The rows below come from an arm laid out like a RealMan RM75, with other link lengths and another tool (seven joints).
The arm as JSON. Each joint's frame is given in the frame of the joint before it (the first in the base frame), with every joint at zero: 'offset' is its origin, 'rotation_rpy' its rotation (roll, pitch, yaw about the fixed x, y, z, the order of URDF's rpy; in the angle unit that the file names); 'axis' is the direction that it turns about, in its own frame. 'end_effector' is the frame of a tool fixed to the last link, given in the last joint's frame.
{
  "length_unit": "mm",
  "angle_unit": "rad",
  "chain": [
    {
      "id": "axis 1",
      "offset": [
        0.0,
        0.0,
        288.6
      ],
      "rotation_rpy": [
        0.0,
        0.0,
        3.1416
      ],
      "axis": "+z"
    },
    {
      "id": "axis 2",
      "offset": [
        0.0,
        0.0,
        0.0
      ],
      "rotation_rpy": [
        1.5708,
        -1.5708,
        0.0
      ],
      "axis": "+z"
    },
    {
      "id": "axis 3",
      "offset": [
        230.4,
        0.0,
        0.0
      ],
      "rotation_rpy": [
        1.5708,
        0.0,
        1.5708
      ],
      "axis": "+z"
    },
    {
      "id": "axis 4",
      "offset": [
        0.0,
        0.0,
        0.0
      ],
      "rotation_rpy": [
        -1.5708,
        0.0,
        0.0
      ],
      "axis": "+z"
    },
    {
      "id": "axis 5",
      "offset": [
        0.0,
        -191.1,
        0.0
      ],
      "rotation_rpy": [
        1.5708,
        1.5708,
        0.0
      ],
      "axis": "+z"
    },
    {
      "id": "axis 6",
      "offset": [
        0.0,
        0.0,
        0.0
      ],
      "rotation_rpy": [
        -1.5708,
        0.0,
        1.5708
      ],
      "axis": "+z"
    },
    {
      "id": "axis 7",
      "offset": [
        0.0,
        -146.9,
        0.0
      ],
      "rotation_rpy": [
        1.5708,
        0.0,
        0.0
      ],
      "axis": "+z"
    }
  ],
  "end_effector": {
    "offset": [
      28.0,
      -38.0,
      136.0
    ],
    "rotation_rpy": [
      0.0,
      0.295,
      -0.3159
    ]
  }
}
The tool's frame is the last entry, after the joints.
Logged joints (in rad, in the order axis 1, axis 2, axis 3, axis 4, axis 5, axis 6, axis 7), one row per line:
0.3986, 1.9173, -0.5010, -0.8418, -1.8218, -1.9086, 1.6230
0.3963, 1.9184, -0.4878, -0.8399, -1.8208, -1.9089, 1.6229
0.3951, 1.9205, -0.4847, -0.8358, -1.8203, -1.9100, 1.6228
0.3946, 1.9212, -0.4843, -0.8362, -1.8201, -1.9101, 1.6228
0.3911, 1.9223, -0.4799, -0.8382, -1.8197, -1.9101, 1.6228
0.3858, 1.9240, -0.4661, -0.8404, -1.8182, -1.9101, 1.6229
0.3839, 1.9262, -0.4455, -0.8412, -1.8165, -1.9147, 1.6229
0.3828, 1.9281, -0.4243, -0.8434, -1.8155, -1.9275, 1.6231
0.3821, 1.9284, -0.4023, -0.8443, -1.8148, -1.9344, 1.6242
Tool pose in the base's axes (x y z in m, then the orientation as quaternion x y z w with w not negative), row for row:
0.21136, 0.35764, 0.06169, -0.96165, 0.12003, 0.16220, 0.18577
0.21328, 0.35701, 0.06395, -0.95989, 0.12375, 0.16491, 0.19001
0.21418, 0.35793, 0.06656, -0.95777, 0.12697, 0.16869, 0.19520
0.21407, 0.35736, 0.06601, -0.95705, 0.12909, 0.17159, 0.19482
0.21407, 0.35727, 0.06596, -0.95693, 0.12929, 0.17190, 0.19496
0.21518, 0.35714, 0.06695, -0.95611, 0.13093, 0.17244, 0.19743
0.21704, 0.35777, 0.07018, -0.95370, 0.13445, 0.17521, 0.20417
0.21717, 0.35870, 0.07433, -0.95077, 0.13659, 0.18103, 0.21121
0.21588, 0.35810, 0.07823, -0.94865, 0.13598, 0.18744, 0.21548
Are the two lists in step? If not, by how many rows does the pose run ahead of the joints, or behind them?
The pose runs 1 row behind the joints: the pose in row i belongs to the joints in row i - 1.
